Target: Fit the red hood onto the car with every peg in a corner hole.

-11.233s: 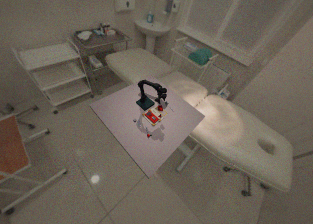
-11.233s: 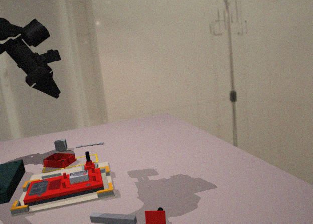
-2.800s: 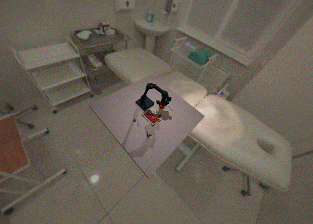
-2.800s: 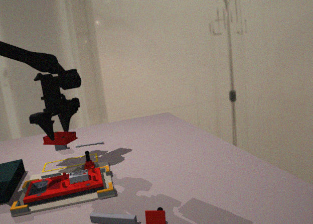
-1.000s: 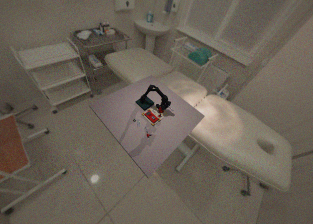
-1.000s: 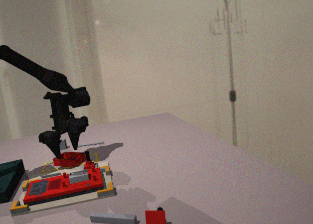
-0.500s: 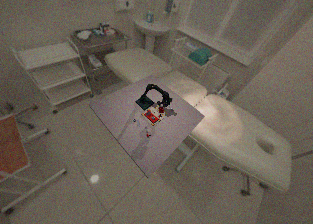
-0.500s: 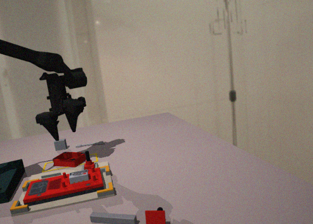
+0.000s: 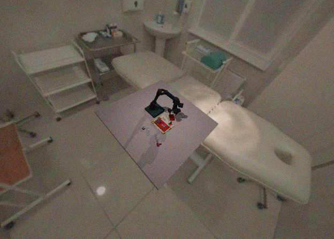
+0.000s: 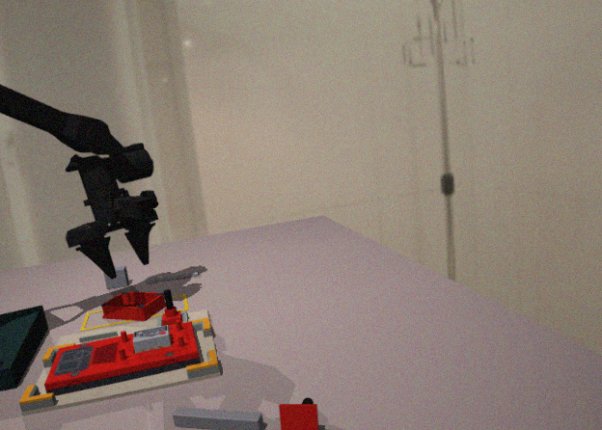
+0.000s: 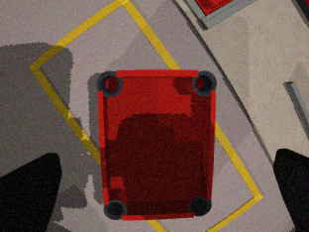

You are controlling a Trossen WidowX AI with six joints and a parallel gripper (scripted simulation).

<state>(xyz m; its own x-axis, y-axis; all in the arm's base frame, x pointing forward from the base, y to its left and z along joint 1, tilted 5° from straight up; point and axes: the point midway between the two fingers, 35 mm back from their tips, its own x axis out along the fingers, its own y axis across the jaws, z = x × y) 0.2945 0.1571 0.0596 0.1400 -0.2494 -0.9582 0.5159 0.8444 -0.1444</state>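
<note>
The red hood lies 1 cm behind my gripper tip and 7 cm below it. From my gripper tip the other things lie so: grey engine block (4 cm ahead, 20 cm to the right, 6 cm below).
</note>
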